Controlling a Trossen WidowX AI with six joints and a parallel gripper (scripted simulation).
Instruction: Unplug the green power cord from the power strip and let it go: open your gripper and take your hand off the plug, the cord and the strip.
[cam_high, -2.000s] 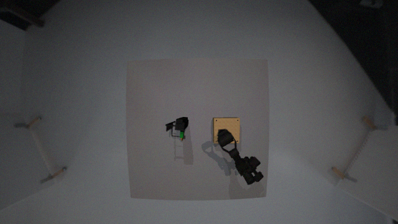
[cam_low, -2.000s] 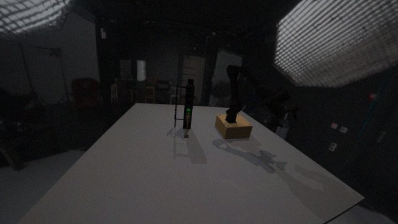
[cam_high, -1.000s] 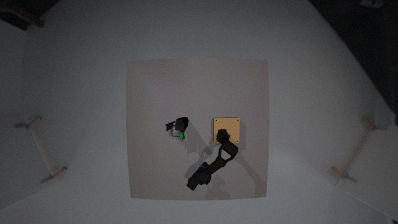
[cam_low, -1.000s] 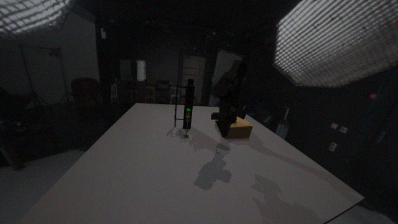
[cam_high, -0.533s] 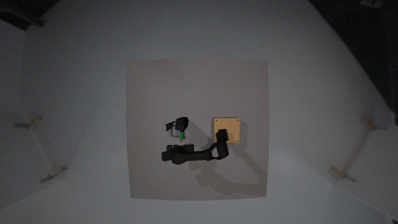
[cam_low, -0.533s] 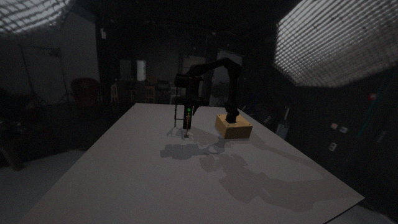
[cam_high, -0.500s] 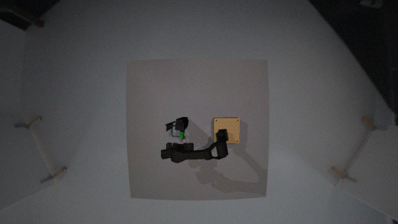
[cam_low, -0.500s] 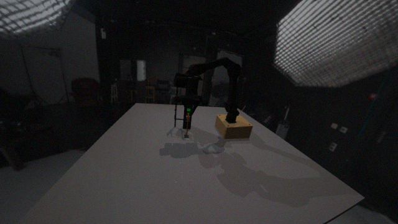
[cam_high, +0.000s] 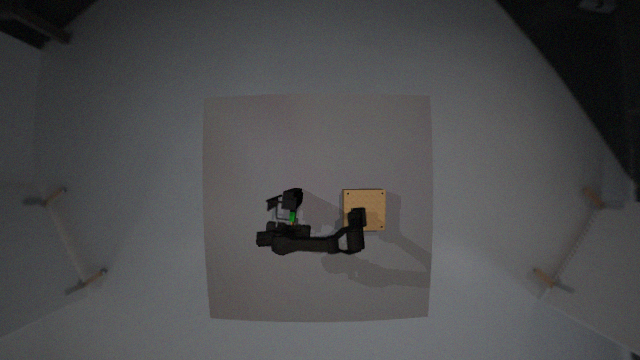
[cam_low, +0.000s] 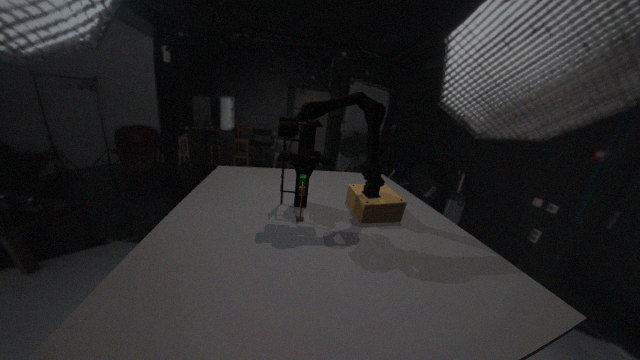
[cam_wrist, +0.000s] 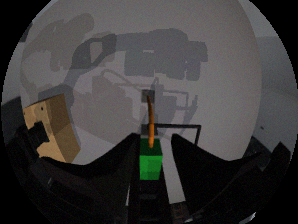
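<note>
The green plug is 1 cm behind my gripper tip, 6 cm to the right of it and 1 cm below it.
</note>
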